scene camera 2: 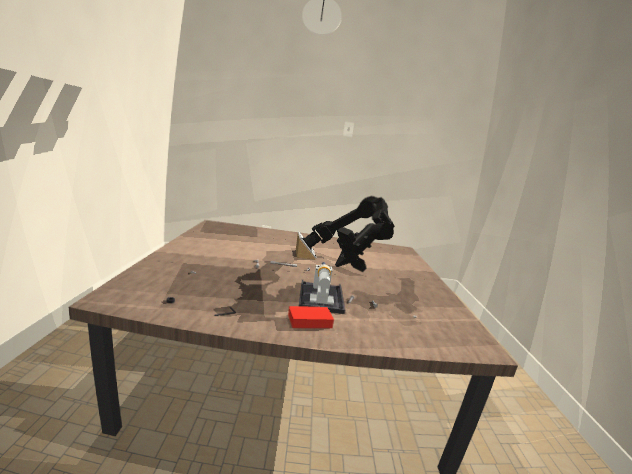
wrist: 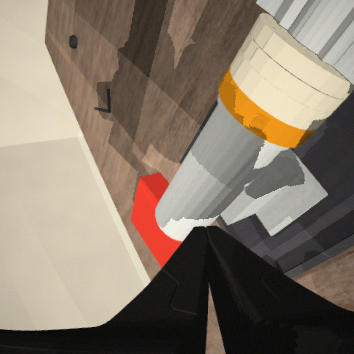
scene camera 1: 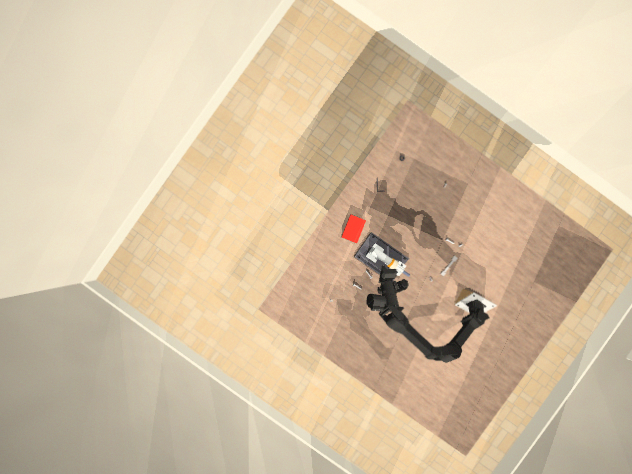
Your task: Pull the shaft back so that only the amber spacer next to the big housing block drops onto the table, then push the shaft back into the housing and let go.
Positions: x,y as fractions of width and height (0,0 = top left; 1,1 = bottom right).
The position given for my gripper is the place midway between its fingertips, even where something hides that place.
Observation:
My gripper (scene camera 2: 0.53,0.56) is shut, with nothing in its grasp. Also in view: an amber spacer (wrist: 0.69,0.31). On the table rests a red block (scene camera 2: 0.48,0.67). Also in view: a housing fixture (wrist: 0.80,0.57).
The red block is seen too in the wrist view (wrist: 0.43,0.53). My gripper is seen too in the wrist view (wrist: 0.58,0.67).

